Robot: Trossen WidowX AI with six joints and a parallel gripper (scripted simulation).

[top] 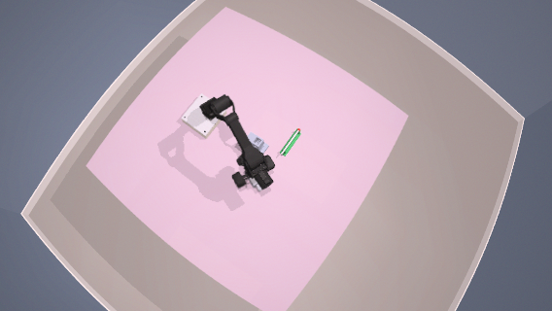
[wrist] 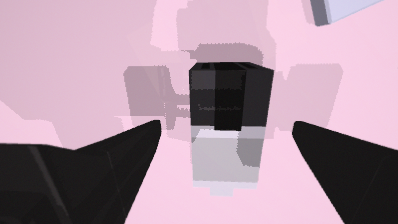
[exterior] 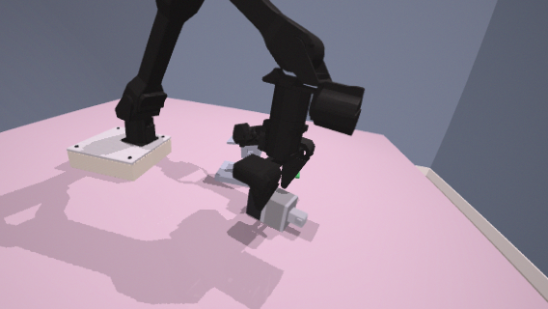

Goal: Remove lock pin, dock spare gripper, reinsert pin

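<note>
The spare gripper is 20 mm ahead of my gripper tip and 20 mm below it. The rest, counted from my gripper tip: mount socket: 90 mm behind, 120 mm to the left, 10 mm above; then green see-through block: 10 mm ahead, 250 mm to the left, 20 mm below.
</note>
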